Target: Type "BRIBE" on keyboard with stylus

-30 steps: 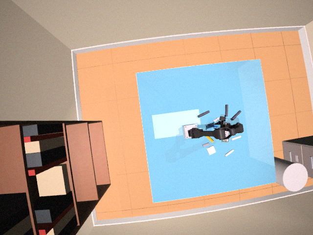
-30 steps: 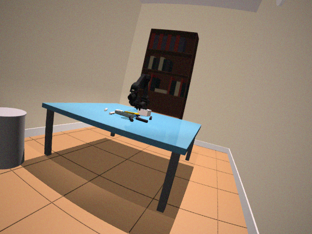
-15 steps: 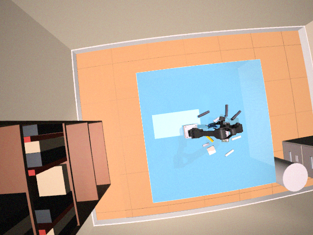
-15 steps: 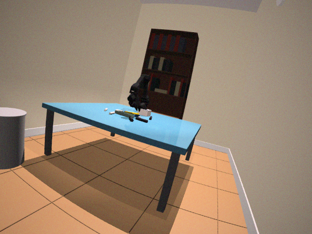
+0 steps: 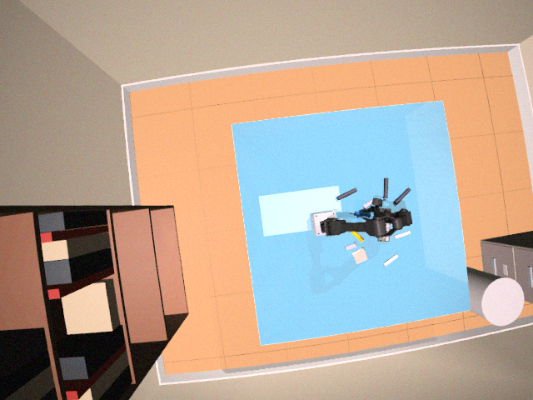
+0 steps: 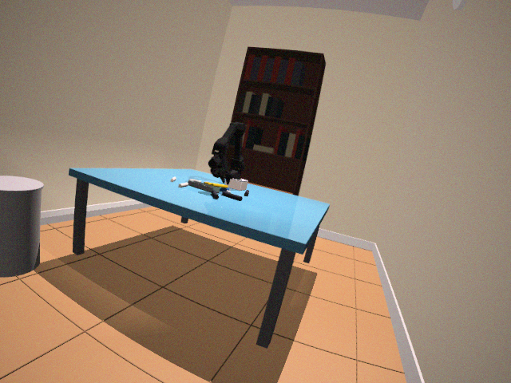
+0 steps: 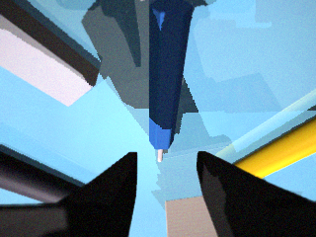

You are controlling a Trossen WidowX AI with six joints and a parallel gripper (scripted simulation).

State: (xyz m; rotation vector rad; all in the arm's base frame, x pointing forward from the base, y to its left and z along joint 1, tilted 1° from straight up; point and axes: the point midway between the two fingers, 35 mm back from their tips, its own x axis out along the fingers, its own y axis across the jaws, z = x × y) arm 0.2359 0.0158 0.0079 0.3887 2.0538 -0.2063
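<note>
Now: the blue stylus 30 mm below my gripper tip, 20 mm behind it and 10 mm to the left of it. Round my gripper tip: stylus tip: 50 mm behind, 30 mm below, 20 mm to the left; yellow pencil: 90 mm to the right, 60 mm behind, 30 mm below; white block: 240 mm to the right, 40 mm below, 40 mm behind.
</note>
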